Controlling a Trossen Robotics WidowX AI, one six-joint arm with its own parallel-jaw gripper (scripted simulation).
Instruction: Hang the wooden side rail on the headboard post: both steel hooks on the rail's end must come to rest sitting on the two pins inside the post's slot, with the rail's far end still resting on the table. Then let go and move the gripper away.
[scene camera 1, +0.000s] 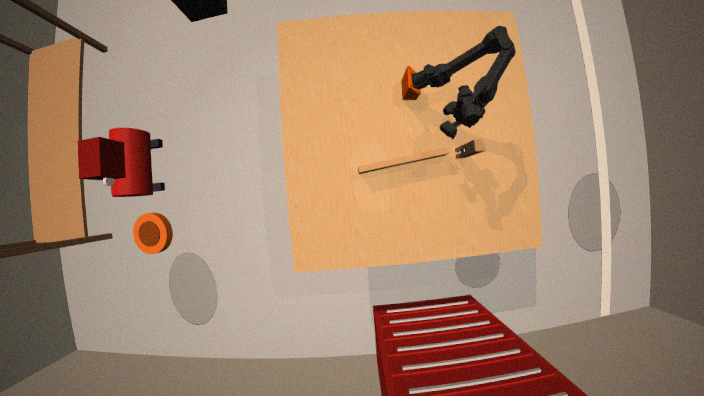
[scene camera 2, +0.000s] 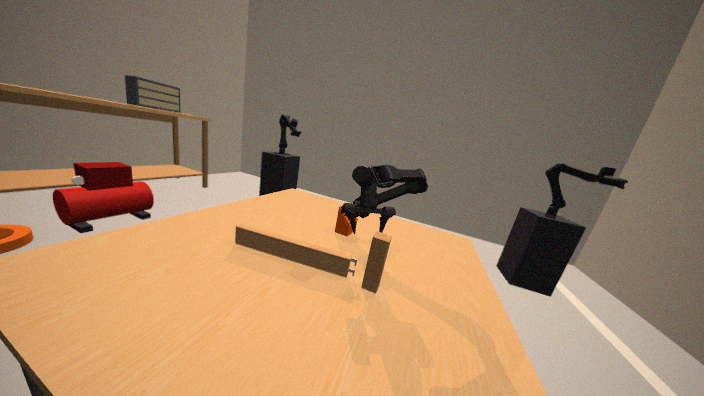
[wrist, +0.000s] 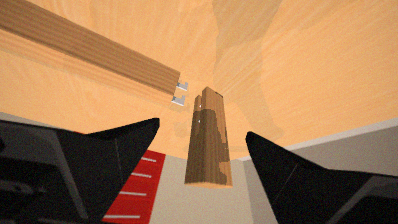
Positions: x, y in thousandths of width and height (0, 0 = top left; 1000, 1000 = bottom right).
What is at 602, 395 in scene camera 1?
A wooden side rail.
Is the gripper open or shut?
Open.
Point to the gripper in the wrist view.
511, 574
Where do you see a headboard post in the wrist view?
524, 734
